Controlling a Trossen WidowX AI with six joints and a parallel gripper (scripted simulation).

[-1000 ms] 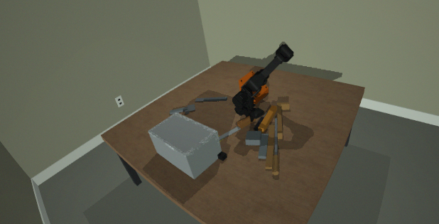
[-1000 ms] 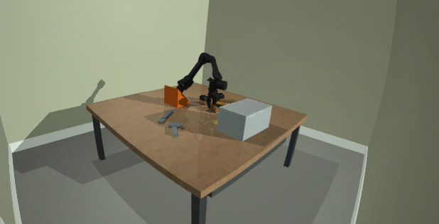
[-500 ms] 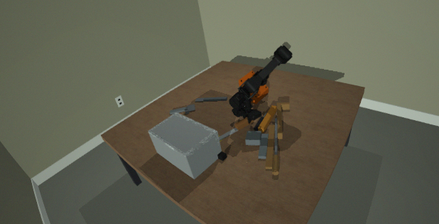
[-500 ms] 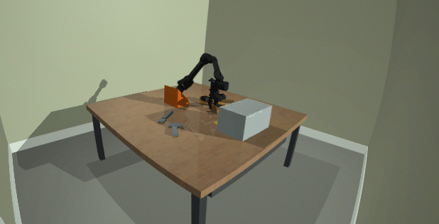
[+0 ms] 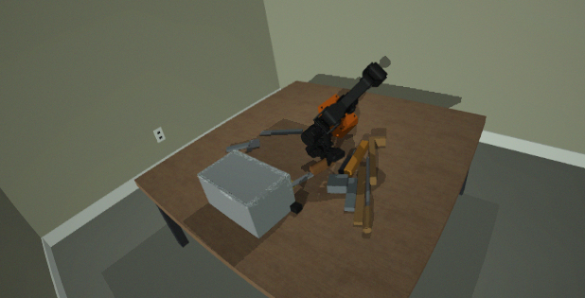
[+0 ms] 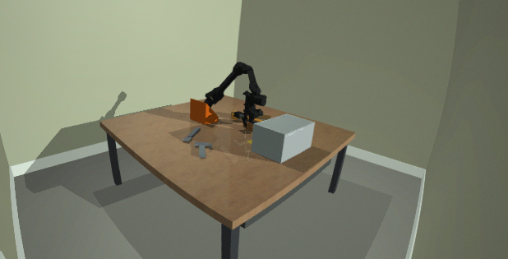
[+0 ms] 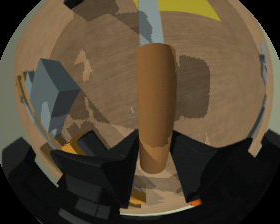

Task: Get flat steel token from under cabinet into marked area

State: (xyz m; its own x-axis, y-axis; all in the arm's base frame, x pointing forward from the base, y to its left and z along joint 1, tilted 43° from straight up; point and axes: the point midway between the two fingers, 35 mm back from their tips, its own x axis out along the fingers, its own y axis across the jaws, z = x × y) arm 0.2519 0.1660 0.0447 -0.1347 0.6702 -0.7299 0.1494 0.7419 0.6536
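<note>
Now: gripper tip 10 cm past the orange bar, 8 cm to the right of it and 1 cm below it. From my gripper tip the other things lie so: grey block (7 cm ahead, 13 cm to the left, 1 cm above); then wooden stick (5 cm ahead, 22 cm to the left); then grey t-piece (12 cm ahead, 43 cm to the right).
</note>
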